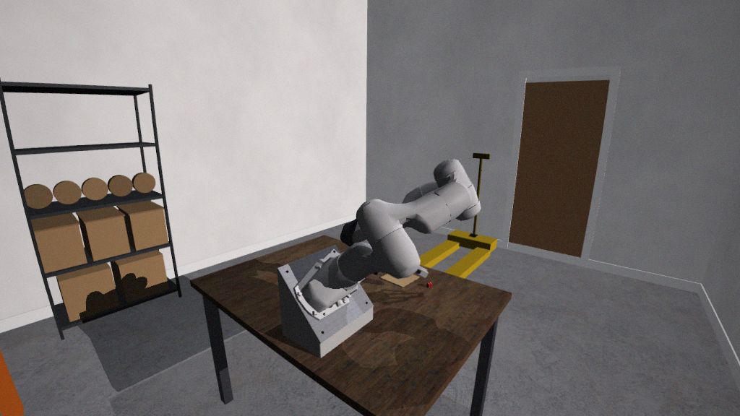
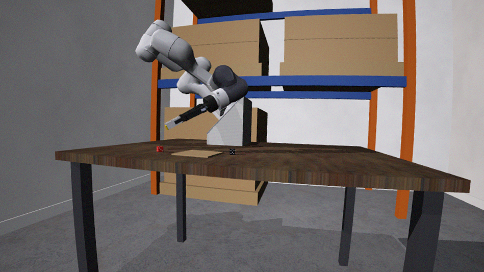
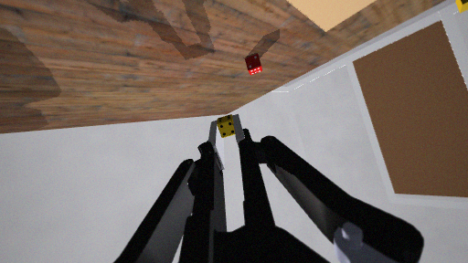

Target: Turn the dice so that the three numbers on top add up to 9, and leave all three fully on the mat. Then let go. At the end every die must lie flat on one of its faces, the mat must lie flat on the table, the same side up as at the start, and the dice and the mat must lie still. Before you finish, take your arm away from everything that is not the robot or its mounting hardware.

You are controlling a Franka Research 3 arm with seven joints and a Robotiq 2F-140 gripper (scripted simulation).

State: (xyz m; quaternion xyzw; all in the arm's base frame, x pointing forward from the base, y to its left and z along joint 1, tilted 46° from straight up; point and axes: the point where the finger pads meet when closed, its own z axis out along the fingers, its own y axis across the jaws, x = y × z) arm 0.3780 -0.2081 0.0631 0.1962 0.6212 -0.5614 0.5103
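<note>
The red die is 8 cm ahead of my hand, 2 cm to the right of it and 10 cm below it. The rest, counted from my hand: yellow die 1 cm ahead, 2 cm to the right, 2 cm below; black die 7 cm ahead, 26 cm to the left, 10 cm below; tan mat 10 cm ahead, 14 cm to the left, 11 cm below.
</note>
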